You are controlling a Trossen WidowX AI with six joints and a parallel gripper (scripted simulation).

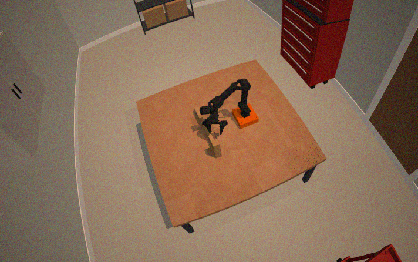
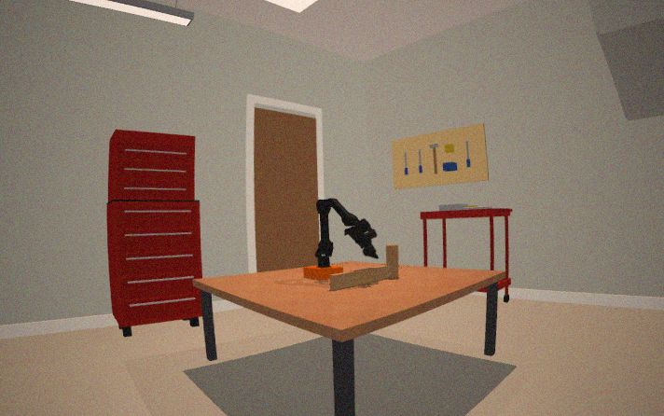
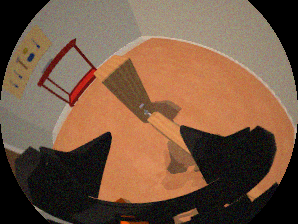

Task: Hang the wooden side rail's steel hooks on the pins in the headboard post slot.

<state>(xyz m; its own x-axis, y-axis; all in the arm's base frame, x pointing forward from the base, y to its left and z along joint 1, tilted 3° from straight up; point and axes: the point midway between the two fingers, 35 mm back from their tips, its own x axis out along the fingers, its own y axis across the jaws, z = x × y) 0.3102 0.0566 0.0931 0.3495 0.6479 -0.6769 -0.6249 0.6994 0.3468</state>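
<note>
Now: gripper tip 4 cm short of the headboard post, 9 cm to the right of it and 5 cm above it.
</note>
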